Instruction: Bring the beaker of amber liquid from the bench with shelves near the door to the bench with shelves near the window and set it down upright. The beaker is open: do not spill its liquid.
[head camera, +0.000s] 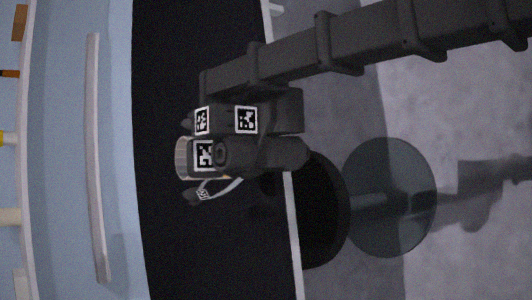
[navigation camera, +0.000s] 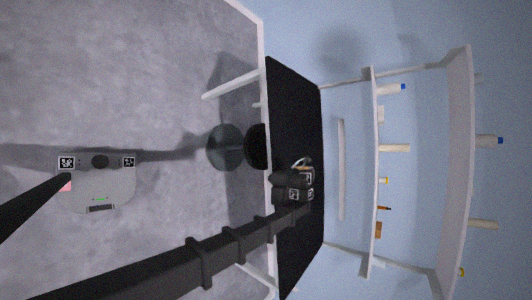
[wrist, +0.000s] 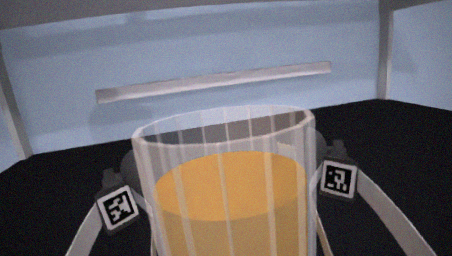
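The beaker of amber liquid (head camera: 181, 159) (wrist: 230, 190) stands about upright between my fingers. Its open rim and the amber surface, well below the rim, show in the wrist view. My gripper (head camera: 190, 160) (wrist: 224, 157) is shut on the beaker, one finger pad on each side. Both are over the black top of a bench with shelves (head camera: 165, 260) (navigation camera: 295, 110) (wrist: 400, 145). The beaker's base is hidden, so I cannot tell whether it touches the top. Neither door nor window shows, so I cannot tell which bench this is.
A pale bar (head camera: 93, 150) (navigation camera: 342, 170) (wrist: 215, 81) runs along the blue wall behind the bench. Above are a lower shelf (navigation camera: 372, 150) and an upper shelf (navigation camera: 457, 150) with several bottles and small items. A round dark stool (navigation camera: 257, 146) stands at the bench's front edge.
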